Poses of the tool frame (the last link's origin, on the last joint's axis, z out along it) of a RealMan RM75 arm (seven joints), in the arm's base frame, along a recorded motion.
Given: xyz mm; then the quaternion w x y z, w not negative.
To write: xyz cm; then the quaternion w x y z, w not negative. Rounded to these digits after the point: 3 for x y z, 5 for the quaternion.
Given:
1: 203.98 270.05 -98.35 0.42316 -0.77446 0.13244 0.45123
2: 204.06 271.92 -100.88 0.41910 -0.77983 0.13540 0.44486
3: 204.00 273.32 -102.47 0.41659 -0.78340 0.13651 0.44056
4: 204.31 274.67 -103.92 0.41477 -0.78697 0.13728 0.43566
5: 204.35 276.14 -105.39 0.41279 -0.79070 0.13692 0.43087
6: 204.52 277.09 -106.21 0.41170 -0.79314 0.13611 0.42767
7: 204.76 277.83 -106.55 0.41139 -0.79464 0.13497 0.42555
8: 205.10 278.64 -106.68 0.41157 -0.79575 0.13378 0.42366
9: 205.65 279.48 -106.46 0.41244 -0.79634 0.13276 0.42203
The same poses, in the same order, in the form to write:
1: 20.398 27.005 -9.835 0.42316 -0.77446 0.13244 0.45123
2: 20.406 27.192 -10.088 0.41910 -0.77983 0.13540 0.44486
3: 20.400 27.332 -10.247 0.41659 -0.78340 0.13651 0.44056
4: 20.431 27.467 -10.392 0.41477 -0.78697 0.13728 0.43566
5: 20.435 27.614 -10.539 0.41279 -0.79070 0.13692 0.43087
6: 20.452 27.709 -10.621 0.41170 -0.79314 0.13611 0.42767
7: 20.476 27.783 -10.655 0.41139 -0.79464 0.13497 0.42555
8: 20.510 27.864 -10.668 0.41157 -0.79575 0.13378 0.42366
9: 20.565 27.948 -10.646 0.41244 -0.79634 0.13276 0.42203
